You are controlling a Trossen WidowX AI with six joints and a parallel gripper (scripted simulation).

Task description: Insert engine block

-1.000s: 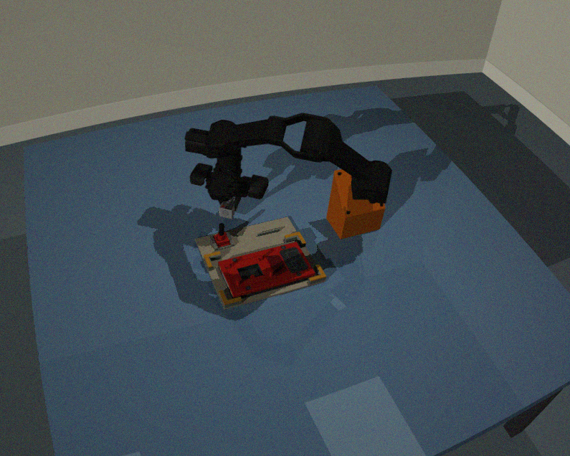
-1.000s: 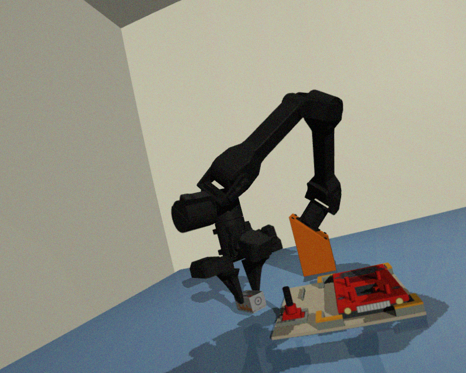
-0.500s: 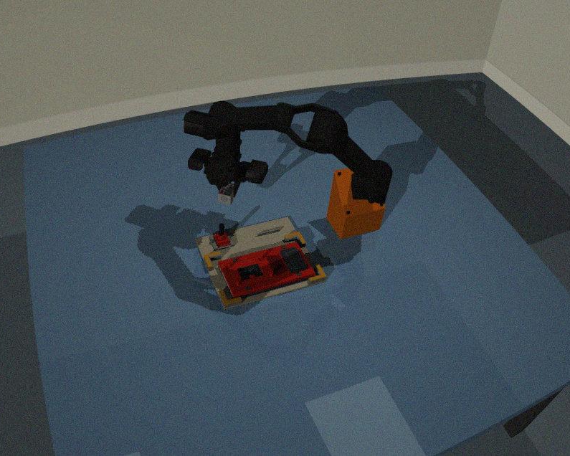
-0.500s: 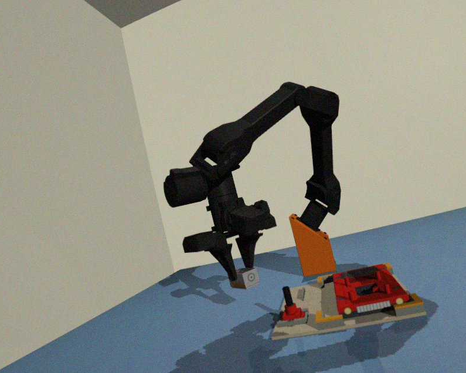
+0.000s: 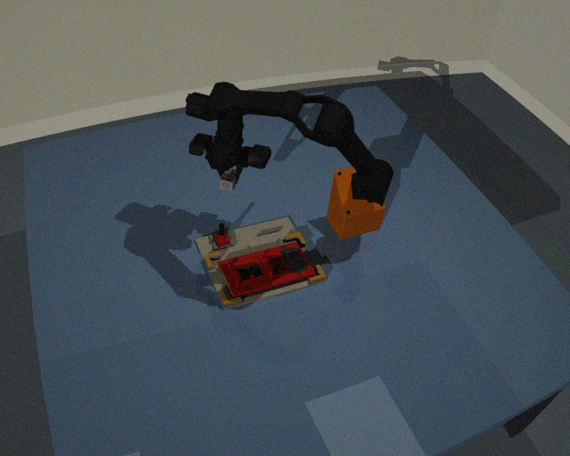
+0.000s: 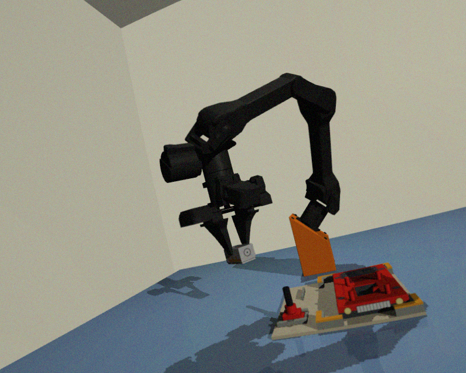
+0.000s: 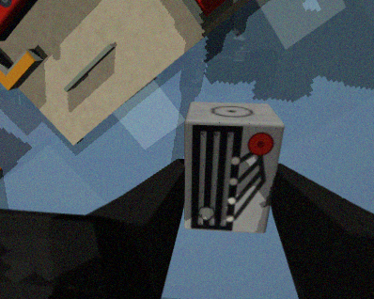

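My gripper tip is now 40 mm past the grey base plate, 170 mm to the right of it and 120 mm above it. Round my gripper tip: grey engine block: 10 mm below.
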